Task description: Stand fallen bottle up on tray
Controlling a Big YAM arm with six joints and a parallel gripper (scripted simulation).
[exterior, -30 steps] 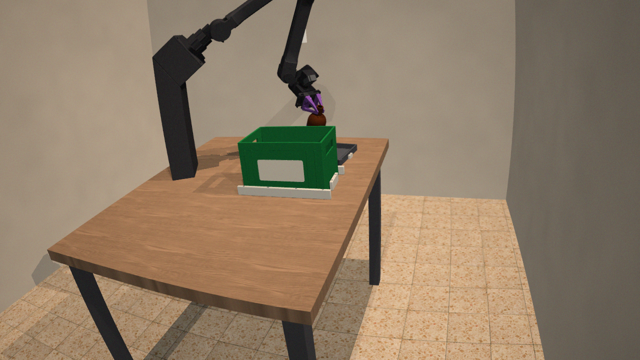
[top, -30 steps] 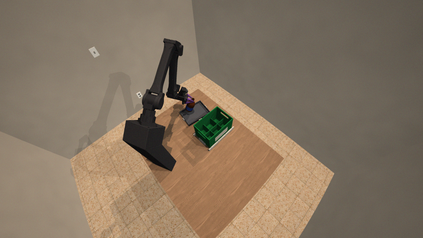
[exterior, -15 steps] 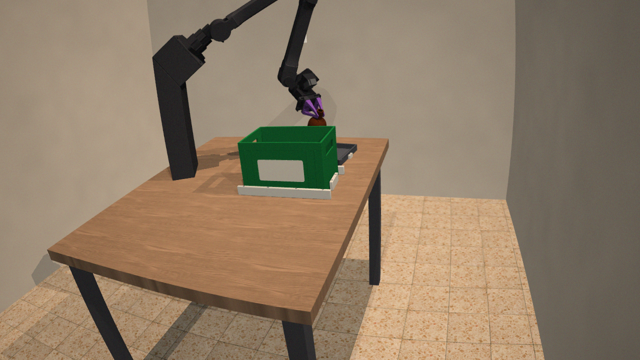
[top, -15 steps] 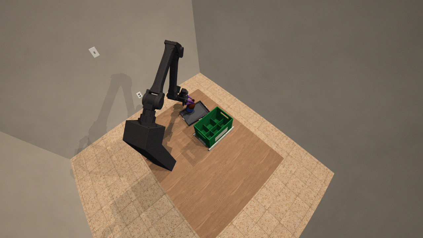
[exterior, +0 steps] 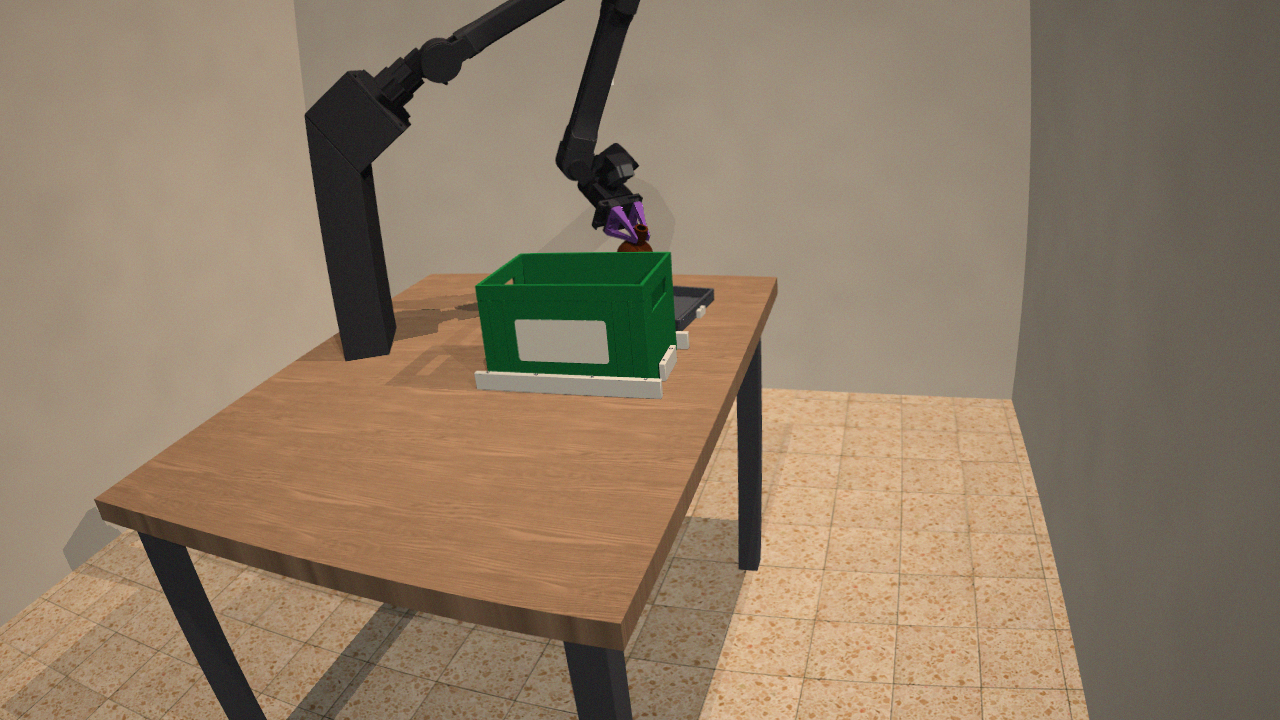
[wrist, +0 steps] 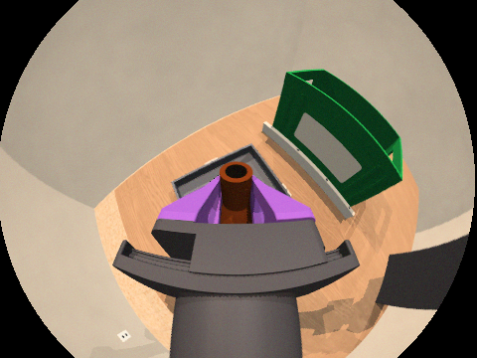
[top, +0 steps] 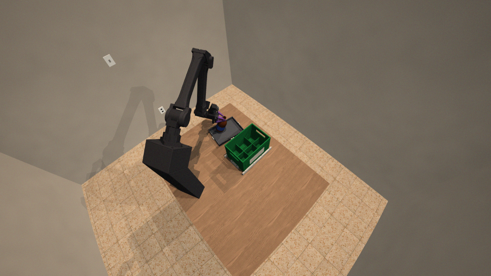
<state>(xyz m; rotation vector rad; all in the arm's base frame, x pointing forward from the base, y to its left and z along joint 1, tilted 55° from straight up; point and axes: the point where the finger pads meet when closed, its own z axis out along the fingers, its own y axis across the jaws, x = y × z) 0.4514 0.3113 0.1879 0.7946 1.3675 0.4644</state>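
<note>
My gripper is now 3 cm past the brown bottle and 5 cm above it. The rest, counted from my hand: green crate (11 cm ahead, 27 cm to the right, 7 cm below); then tray (1 cm behind, 1 cm to the right, 14 cm below).
</note>
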